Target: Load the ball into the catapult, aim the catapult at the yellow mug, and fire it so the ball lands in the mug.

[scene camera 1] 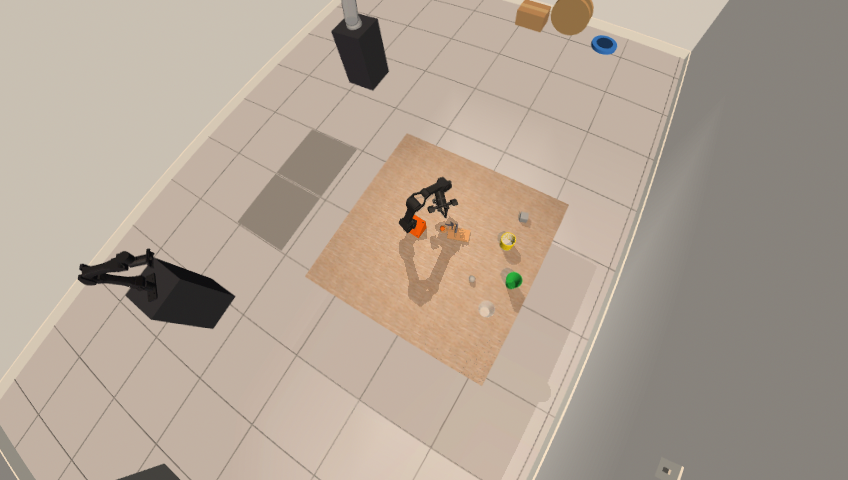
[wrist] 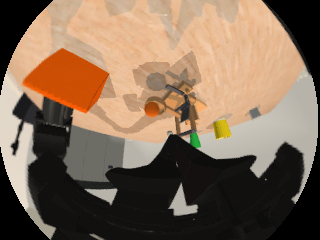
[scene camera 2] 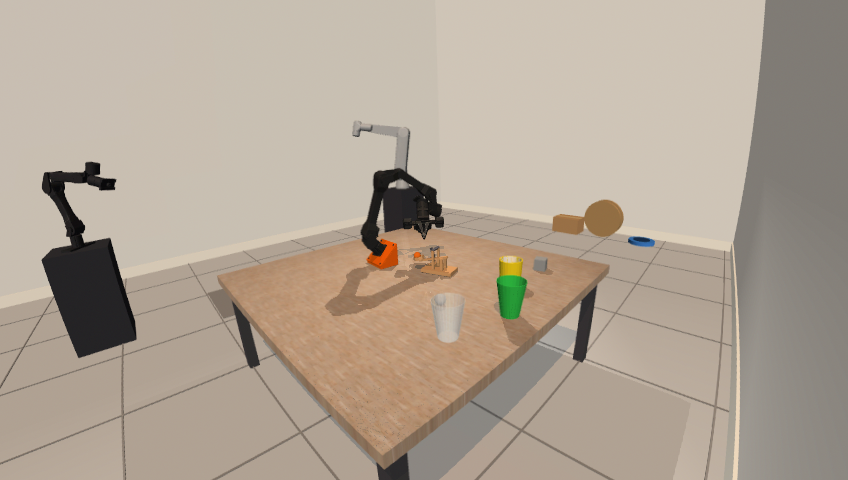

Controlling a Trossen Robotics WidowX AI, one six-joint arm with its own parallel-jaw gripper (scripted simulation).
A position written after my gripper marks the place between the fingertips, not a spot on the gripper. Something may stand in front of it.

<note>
My gripper (wrist: 172, 137) is shut, holding nothing. I also see a clear cup (scene camera 2: 447, 308), a green cup (scene camera 2: 511, 288) and a catapult (wrist: 178, 101).
</note>
